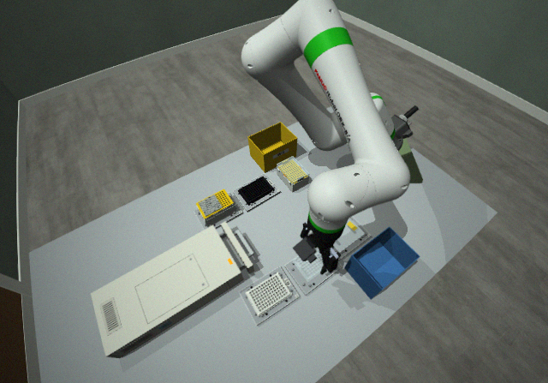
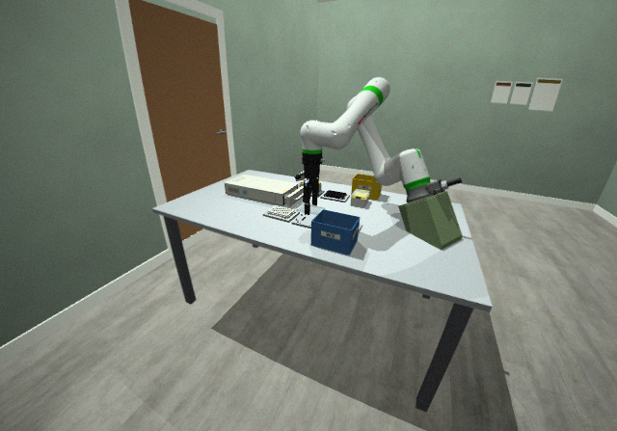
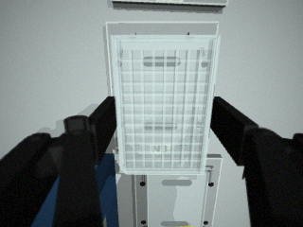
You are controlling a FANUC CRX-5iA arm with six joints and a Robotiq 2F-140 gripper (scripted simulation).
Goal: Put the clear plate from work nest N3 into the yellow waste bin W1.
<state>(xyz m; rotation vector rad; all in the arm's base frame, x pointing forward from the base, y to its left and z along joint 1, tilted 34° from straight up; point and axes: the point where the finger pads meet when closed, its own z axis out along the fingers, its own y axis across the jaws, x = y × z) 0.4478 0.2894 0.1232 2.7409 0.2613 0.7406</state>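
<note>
My hand is 90 mm above the slotted nest N3. Round my hand: white plate (180 mm ahead, 70 mm below, 10 mm to the left); then blue bin (190 mm behind, 110 mm to the left, 60 mm below); then clear plate (20 mm below).
</note>
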